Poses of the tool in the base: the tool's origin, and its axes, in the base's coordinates. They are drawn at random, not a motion.
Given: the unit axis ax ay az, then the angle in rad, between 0 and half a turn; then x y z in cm.
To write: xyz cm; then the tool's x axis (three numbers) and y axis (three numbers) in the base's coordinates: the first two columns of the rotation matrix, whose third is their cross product. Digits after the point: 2 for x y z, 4 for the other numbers.
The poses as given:
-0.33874 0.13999 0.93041 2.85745 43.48 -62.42 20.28
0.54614 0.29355 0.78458 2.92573 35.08 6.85 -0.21
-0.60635 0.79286 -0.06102 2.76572 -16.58 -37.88 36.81
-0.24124 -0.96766 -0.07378 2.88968 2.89 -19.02 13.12
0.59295 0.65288 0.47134 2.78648 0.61 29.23 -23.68
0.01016 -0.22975 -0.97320 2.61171 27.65 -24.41 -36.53
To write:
43.48 -62.42 20.28 -0.7350 0.1679 -0.6569 -0.3538 -0.9215 0.1603
35.08 6.85 -0.21 -0.3872 0.4850 0.7842 0.1489 -0.8064 0.5723
-16.58 -37.88 36.81 -0.2205 -0.9503 -0.2196 -0.9055 0.2832 -0.3160
2.89 -19.02 13.12 -0.8539 0.4411 0.2762 0.4779 0.8747 0.0804
0.61 29.23 -23.68 -0.2564 0.9140 0.3145 0.5862 -0.1117 0.8024
27.65 -24.41 -36.53 -0.8627 -0.4962 0.0977 0.4875 -0.7645 0.4217

